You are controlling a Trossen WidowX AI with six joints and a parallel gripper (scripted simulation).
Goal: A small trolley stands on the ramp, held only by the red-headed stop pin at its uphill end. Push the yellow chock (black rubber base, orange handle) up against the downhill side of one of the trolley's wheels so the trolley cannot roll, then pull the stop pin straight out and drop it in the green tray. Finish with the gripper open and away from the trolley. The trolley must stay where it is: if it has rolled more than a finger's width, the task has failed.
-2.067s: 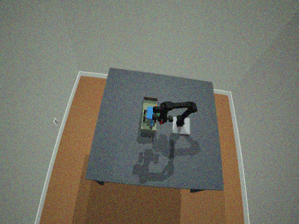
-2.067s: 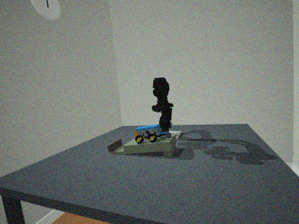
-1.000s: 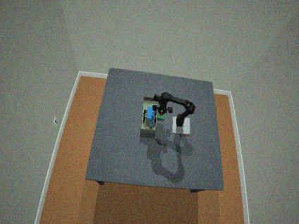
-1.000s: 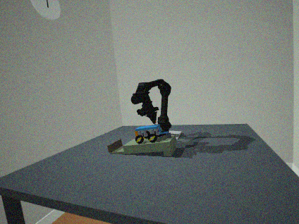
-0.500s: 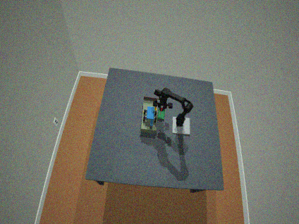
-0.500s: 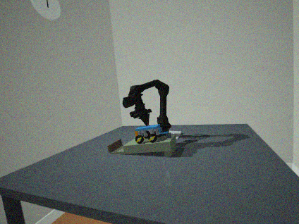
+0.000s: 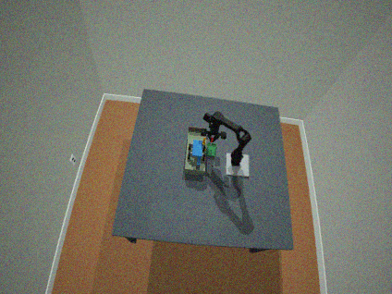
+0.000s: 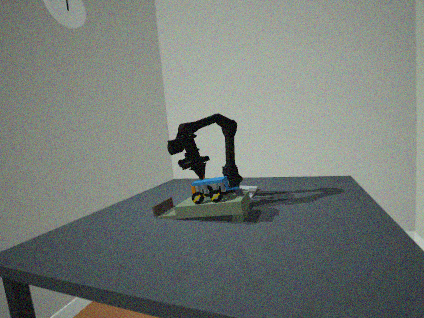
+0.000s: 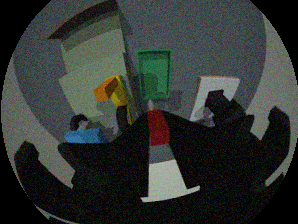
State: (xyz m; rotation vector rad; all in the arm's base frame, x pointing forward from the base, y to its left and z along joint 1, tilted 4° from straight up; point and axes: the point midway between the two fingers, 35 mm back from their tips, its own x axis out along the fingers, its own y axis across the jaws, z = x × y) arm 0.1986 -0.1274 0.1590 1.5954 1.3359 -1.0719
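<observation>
The red-headed stop pin lies right at my gripper tip. Also, from my gripper tip: yellow chock 50 mm below, 50 mm ahead, 10 mm to the right; then green tray 140 mm below, 20 mm behind; then blue trolley 110 mm ahead, 70 mm to the left, 30 mm below.
</observation>
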